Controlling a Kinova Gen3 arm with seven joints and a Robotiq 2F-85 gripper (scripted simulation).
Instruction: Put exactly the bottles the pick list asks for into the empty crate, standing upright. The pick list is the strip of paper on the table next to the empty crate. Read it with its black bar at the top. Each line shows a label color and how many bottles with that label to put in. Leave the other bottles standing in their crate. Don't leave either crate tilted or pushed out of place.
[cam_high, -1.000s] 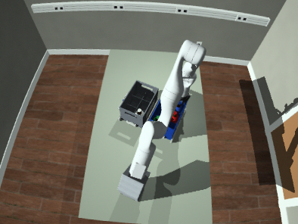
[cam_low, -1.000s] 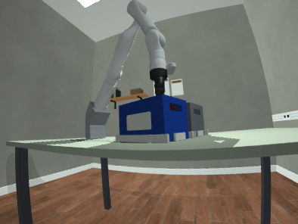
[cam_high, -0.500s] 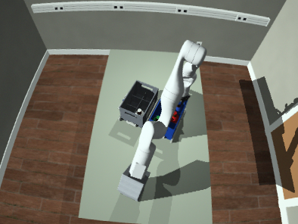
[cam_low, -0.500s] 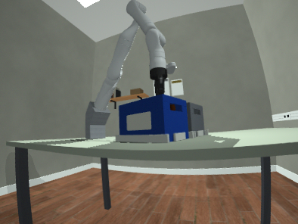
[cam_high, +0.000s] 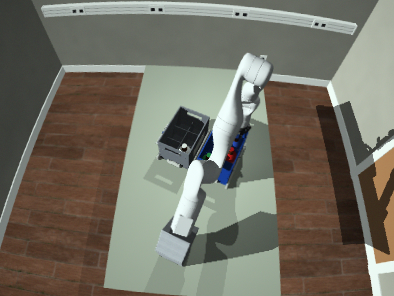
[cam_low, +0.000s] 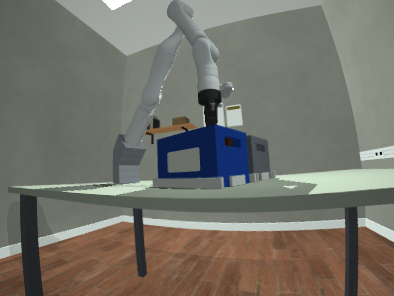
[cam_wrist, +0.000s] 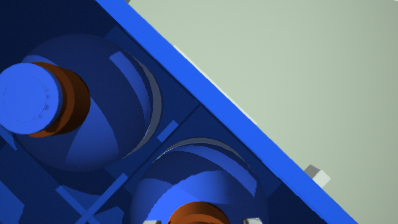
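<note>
Now: the red-capped bottle 9 cm behind my hand, 7 cm below it and 3 cm to the left of it. Also, from my hand: green-capped bottle 14 cm to the left, 14 cm behind, 7 cm below; blue crate 7 cm to the left, 7 cm below, 7 cm behind; grey crate 29 cm to the left, 7 cm below, 1 cm behind.
</note>
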